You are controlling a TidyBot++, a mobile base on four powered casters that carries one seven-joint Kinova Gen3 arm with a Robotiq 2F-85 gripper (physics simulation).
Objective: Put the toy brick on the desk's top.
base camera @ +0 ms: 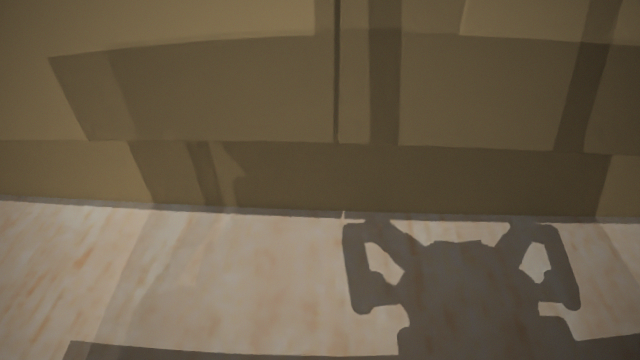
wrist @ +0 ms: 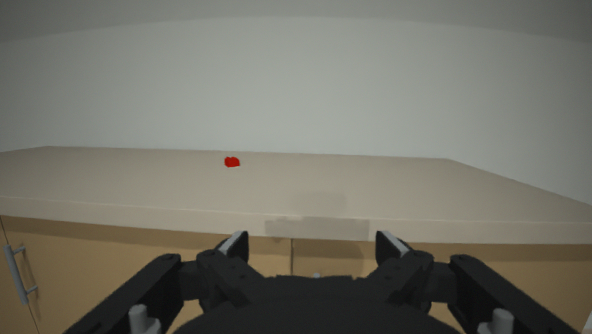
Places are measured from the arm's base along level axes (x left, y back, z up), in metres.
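Pixels of known places: gripper, fingertip midpoint: (wrist: 311, 245).
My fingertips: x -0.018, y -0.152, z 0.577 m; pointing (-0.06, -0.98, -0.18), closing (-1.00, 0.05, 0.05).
Note:
For each thing: its top centre in the pictures, then the offset to it from my fingertips. "pt": a spot on its surface instead. Level surfaces: height alone.
- small red toy brick at its top centre: (wrist: 231, 157) dy -0.524, dx +0.196, dz -0.040 m
- long beige countertop at its surface level: dz -0.064 m
- grey bar handle at a spot on its surface: (wrist: 16, 275) pt dy -0.212, dx +0.566, dz -0.231 m
- light wood floor at its surface level: dz -0.974 m
A small red toy brick (wrist: 232, 162) lies on a long beige countertop (wrist: 400, 187) in the wrist view, left of the middle and toward the back edge by the wall. My gripper (wrist: 311, 245) is open and empty, its fingers wide apart at the bottom of the wrist view. It is in front of the counter's front edge, apart from the brick. A desk is not clearly identifiable in either view apart from this counter on its cabinet. The brick does not show in the base camera view.
Tan cabinet doors (wrist: 125, 265) (base camera: 225, 95) stand below the countertop, with a grey bar handle (wrist: 16, 275) at the left. In the base camera view the cabinet's base meets the light wood floor (base camera: 250, 280) close ahead, with shadows of the arm and gripper. A pale wall (wrist: 300, 85) rises behind the counter.

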